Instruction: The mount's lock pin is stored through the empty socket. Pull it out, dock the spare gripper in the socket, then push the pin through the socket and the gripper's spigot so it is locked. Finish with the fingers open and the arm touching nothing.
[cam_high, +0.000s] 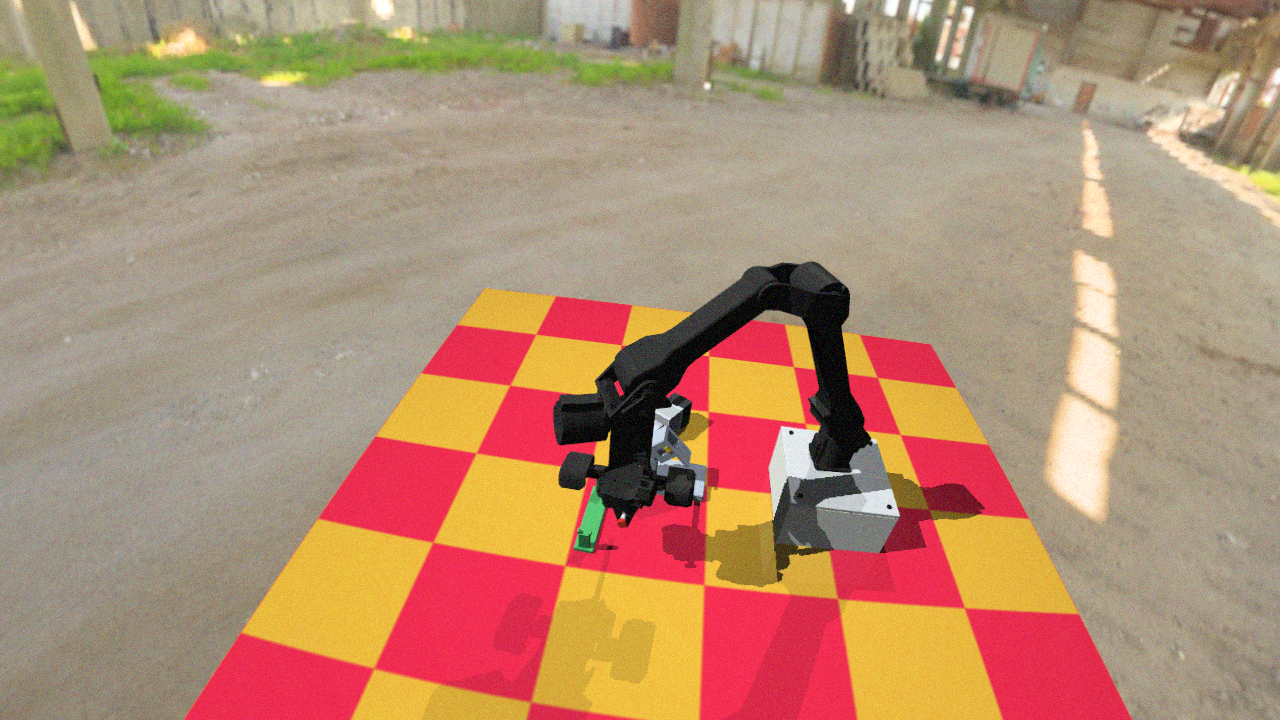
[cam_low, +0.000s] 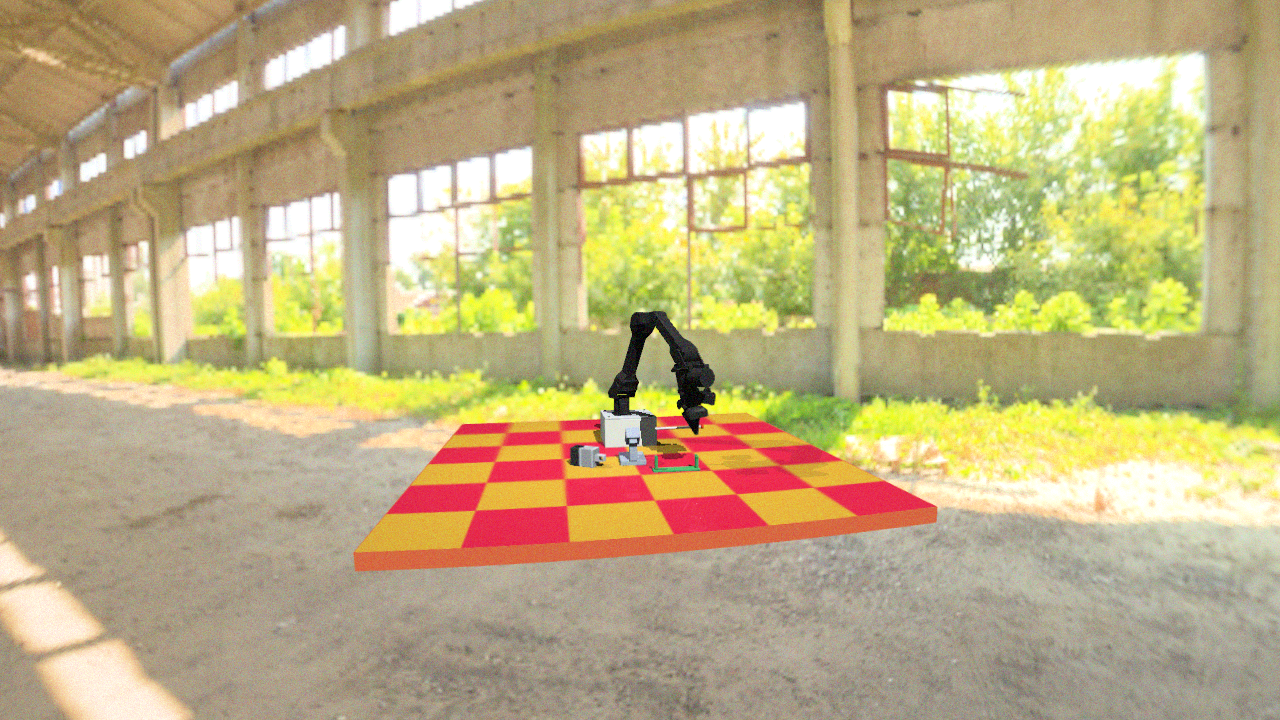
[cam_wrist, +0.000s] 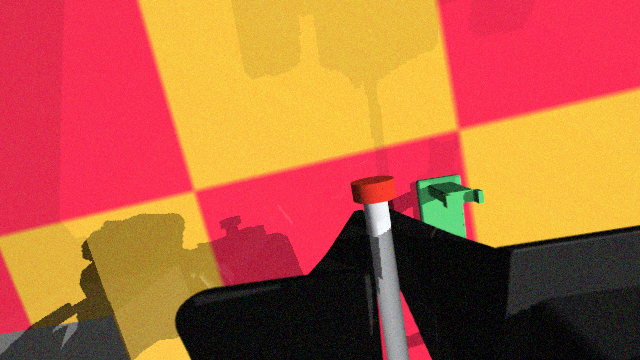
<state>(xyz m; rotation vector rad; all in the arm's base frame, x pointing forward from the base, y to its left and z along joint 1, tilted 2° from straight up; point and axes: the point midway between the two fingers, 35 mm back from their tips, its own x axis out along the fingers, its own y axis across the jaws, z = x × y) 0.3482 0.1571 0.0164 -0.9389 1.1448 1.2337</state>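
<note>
My gripper tip is 8 cm to the left of the green cradle, 7 cm above it and 5 cm short of it. Round my gripper tip: spare gripper 33 cm to the right, 7 cm behind, 6 cm below; grey mount 19 cm to the right, 7 cm behind, 4 cm below.
</note>
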